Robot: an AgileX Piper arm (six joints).
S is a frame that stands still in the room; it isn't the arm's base.
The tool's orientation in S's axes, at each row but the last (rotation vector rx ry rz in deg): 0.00, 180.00, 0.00; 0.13, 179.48, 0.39; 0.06, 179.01, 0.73; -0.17, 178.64, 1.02
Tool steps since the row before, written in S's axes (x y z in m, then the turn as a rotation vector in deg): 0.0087, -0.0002, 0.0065, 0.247, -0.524, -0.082; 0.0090, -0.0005, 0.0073, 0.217, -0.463, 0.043; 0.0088, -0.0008, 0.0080, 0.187, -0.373, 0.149; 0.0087, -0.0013, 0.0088, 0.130, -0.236, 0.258
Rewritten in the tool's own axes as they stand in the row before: -0.0087, -0.0002, -0.0065, -0.247, -0.524, 0.082; -0.0091, -0.0005, -0.0072, -0.218, -0.462, -0.043; -0.0089, -0.0007, -0.0079, -0.190, -0.372, -0.149; -0.0089, -0.0012, -0.0086, -0.136, -0.233, -0.258
